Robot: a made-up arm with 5 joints.
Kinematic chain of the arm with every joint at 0, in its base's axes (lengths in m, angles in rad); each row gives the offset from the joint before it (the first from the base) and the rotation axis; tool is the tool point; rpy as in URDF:
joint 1: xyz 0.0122 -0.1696 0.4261 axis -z
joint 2: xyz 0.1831 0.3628 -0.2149 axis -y
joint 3: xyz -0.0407 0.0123 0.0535 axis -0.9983 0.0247 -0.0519
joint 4: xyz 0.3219 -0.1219 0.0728 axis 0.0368 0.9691 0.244
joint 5: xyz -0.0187 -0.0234 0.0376 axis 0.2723 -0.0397 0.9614
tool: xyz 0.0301 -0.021 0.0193 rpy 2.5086 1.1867 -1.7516
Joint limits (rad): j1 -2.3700..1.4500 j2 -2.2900..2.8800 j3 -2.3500..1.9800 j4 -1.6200..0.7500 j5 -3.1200..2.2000
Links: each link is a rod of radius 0.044 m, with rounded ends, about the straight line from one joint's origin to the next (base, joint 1, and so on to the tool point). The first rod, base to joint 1, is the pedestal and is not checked.
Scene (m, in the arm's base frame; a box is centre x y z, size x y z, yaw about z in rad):
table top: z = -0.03
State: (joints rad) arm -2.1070 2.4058 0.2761 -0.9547 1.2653
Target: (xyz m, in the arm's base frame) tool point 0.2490 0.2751 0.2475
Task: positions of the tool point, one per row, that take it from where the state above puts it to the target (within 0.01 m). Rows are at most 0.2 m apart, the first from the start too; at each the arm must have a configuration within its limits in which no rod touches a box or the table.
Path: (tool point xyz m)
1: -0.1956 -0.3559 0.3227
2: -0.2157 -0.2522 0.4066
3: -0.2088 -0.1229 0.4654
4: -0.1644 0.0151 0.4905
5: -0.0819 0.1398 0.4775
6: 0.0279 0.2310 0.4276
7: 0.1456 0.2764 0.3473
8: 0.2490 0.2751 0.2475

